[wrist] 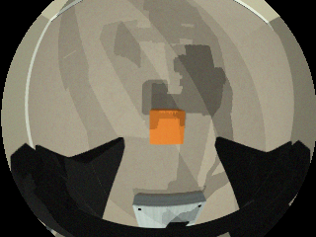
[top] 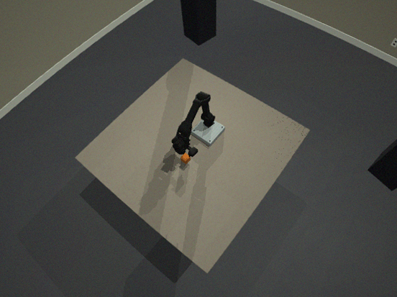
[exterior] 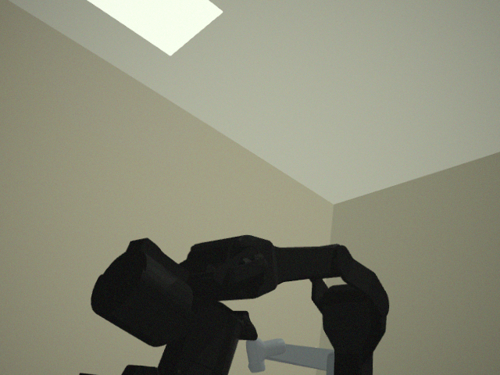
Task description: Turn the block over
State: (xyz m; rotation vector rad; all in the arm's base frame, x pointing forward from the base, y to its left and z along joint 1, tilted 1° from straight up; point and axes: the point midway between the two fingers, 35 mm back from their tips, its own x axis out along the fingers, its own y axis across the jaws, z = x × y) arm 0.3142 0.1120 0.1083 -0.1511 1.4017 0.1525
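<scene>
Now: gripper tip 90 mm above the block and 10 mm past it.
</scene>
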